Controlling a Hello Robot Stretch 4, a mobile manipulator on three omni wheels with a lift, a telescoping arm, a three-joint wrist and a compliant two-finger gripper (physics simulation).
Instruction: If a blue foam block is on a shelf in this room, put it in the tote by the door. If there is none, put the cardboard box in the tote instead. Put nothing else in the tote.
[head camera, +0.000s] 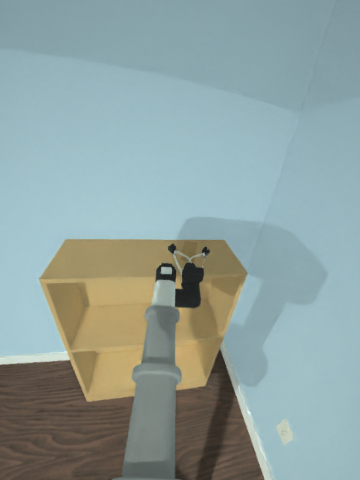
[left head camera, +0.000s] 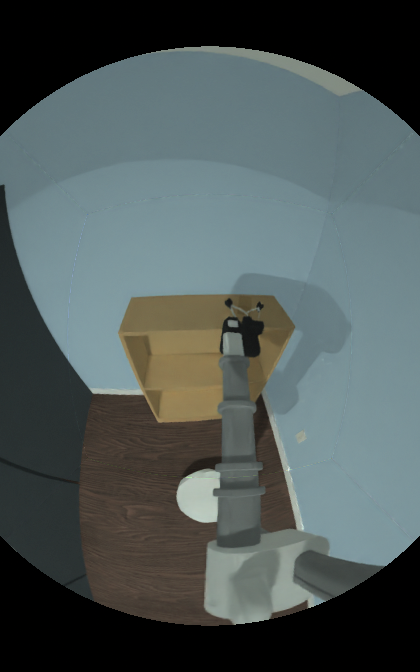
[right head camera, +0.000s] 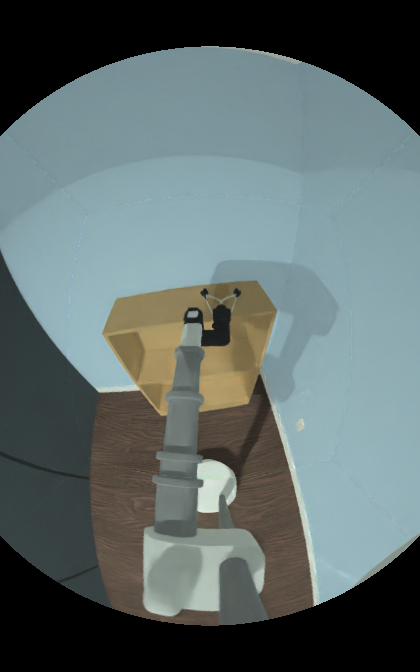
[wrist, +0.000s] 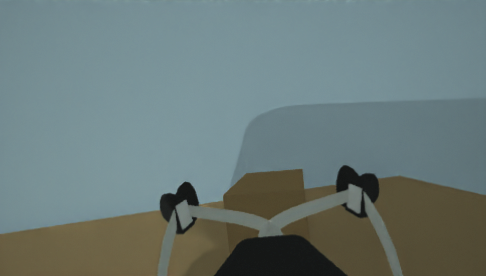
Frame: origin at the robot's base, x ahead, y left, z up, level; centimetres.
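Where they show: gripper, between the fingertips: (head camera: 188, 247) (wrist: 265, 190).
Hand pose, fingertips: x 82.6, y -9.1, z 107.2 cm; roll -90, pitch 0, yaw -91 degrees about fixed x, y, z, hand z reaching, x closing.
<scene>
Each offset is from my fingertips to the centre of the thing.
A brown box @(dx -1.1, dy -0.4, dz -1.4 cm) (wrist: 275, 183) (head camera: 190, 245) (left head camera: 245, 300), cardboard by its look, stands on the top board of the wooden shelf unit (head camera: 110, 259) (left head camera: 172, 312) (right head camera: 150, 309) (wrist: 100, 245), towards its right end. My gripper (head camera: 189, 249) (left head camera: 244, 304) (right head camera: 220, 293) (wrist: 265, 190) is open with nothing between its fingertips. It is above the right part of the shelf top, and in the wrist view the box shows behind the fingers, in line with the gap. The gripper body hides the box's lower part there. No blue foam block shows; the arm hides part of the compartments. The tote does not show.
Blue walls (head camera: 150, 150) (right head camera: 190, 225) meet in a corner right of the shelf unit. A white wall plate @(dx -45.5, dy -52.6, dz -69.9 cm) (head camera: 284, 431) (left head camera: 301, 436) (right head camera: 300, 424) is low on the right wall. A white round thing (left head camera: 196, 495) (right head camera: 219, 484) is low by the arm. A large dark surface (left head camera: 35, 400) (right head camera: 40, 400) fills the left side.
</scene>
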